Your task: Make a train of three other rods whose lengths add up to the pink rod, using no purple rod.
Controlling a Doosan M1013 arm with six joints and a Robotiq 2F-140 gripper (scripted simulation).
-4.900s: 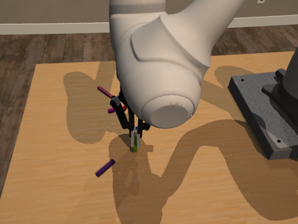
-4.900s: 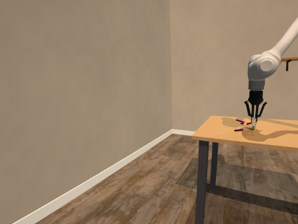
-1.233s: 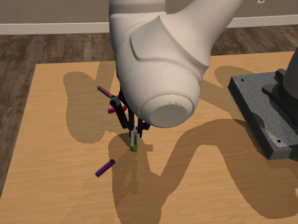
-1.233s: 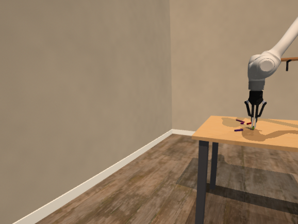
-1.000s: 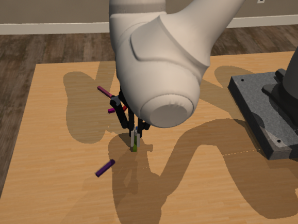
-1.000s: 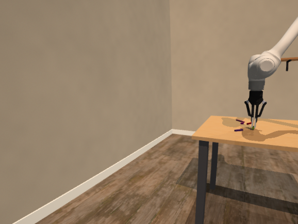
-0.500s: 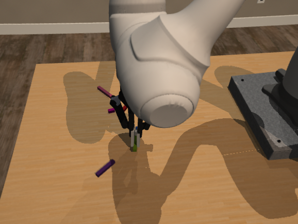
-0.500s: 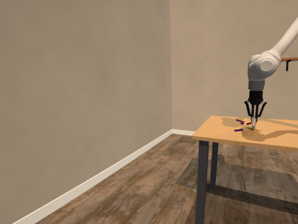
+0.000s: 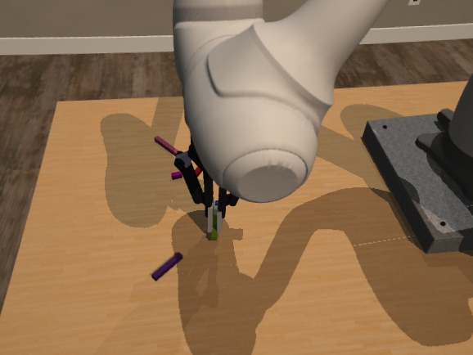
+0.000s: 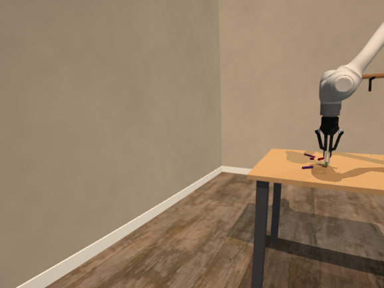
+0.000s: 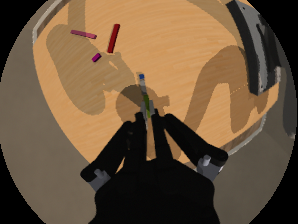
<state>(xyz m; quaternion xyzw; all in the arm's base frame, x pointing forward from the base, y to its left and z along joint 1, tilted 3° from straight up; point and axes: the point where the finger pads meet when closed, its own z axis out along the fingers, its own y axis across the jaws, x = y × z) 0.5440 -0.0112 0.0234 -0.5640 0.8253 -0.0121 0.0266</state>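
The lime rod is 3 cm below my hand. The rest, counted from my hand: grey rod: 1 cm behind, 4 cm to the right, 4 cm below; purple rod: 10 cm ahead, 5 cm to the left, 4 cm below; blue rod: 2 cm behind, 6 cm to the right, 4 cm below.
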